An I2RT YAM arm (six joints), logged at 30 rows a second.
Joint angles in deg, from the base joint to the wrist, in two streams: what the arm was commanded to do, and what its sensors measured. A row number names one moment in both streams.
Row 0, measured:
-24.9 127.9 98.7 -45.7 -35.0 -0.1
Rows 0 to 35, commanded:
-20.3 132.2 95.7 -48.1 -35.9 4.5
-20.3 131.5 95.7 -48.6 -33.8 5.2
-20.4 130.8 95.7 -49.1 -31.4 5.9
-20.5 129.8 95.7 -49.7 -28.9 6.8
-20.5 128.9 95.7 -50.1 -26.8 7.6
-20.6 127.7 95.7 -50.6 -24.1 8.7
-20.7 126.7 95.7 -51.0 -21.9 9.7
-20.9 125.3 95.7 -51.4 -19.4 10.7
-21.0 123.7 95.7 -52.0 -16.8 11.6
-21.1 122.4 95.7 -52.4 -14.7 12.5
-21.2 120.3 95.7 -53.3 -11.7 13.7
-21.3 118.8 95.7 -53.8 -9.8 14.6
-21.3 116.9 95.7 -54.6 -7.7 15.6
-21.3 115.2 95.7 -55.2 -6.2 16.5
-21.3 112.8 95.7 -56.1 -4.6 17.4
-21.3 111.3 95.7 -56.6 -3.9 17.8
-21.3 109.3 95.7 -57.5 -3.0 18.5
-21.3 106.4 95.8 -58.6 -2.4 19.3
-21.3 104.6 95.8 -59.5 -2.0 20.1
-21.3 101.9 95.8 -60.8 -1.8 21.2
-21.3 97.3 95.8 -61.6 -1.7 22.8
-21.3 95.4 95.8 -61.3 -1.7 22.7
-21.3 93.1 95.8 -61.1 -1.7 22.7
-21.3 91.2 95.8 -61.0 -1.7 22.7
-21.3 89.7 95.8 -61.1 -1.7 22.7
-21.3 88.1 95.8 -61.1 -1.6 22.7
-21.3 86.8 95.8 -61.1 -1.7 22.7
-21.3 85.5 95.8 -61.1 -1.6 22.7
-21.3 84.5 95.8 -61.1 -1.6 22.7
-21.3 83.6 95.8 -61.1 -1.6 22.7
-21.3 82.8 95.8 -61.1 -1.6 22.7
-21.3 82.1 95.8 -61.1 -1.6 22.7
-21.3 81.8 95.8 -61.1 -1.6 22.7
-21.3 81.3 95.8 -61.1 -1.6 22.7
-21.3 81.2 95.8 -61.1 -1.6 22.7
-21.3 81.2 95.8 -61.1 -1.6 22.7
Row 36, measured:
-21.3 82.0 95.6 -60.9 -2.5 22.0
